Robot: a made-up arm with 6 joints. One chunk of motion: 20 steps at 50 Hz.
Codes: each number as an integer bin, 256 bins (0 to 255) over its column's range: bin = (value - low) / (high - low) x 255, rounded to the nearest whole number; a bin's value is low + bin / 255 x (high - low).
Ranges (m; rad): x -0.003..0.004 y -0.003..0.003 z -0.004..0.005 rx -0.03..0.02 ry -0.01..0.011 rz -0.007..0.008
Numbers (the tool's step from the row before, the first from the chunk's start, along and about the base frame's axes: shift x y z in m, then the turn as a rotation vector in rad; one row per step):
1: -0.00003 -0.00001 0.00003 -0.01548 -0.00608 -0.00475
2: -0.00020 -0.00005 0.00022 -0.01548 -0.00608 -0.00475
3: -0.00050 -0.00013 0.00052 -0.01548 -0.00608 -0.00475
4: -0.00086 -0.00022 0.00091 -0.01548 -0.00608 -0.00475
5: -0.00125 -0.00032 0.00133 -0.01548 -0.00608 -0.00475
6: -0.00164 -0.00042 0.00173 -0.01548 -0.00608 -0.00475
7: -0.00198 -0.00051 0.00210 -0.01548 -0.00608 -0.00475
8: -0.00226 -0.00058 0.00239 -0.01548 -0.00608 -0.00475
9: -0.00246 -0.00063 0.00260 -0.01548 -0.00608 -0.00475
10: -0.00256 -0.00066 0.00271 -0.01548 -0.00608 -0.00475
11: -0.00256 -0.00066 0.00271 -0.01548 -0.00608 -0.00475
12: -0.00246 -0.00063 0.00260 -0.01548 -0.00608 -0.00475
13: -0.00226 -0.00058 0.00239 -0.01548 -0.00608 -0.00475
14: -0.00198 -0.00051 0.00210 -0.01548 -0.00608 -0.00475
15: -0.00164 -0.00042 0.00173 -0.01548 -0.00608 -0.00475
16: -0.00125 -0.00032 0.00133 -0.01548 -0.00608 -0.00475
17: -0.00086 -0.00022 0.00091 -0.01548 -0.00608 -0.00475
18: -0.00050 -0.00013 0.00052 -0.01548 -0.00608 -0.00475
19: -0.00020 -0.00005 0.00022 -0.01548 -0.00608 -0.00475
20: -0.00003 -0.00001 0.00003 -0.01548 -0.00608 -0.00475
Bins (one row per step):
1: 108 127 114 74 48 38
2: 102 125 120 74 48 38
3: 91 122 128 74 48 38
4: 78 118 139 74 48 38
5: 64 114 151 74 48 38
6: 50 110 162 74 48 38
7: 37 106 173 74 48 38
8: 27 103 181 74 48 38
9: 20 101 187 74 48 38
10: 16 99 190 74 48 38
11: 16 99 190 74 48 38
12: 20 101 187 74 48 38
13: 27 103 181 74 48 38
14: 37 106 173 74 48 38
15: 50 110 162 74 48 38
16: 64 114 151 74 48 38
17: 78 118 139 74 48 38
18: 91 122 128 74 48 38
19: 102 125 120 74 48 38
20: 108 127 114 74 48 38

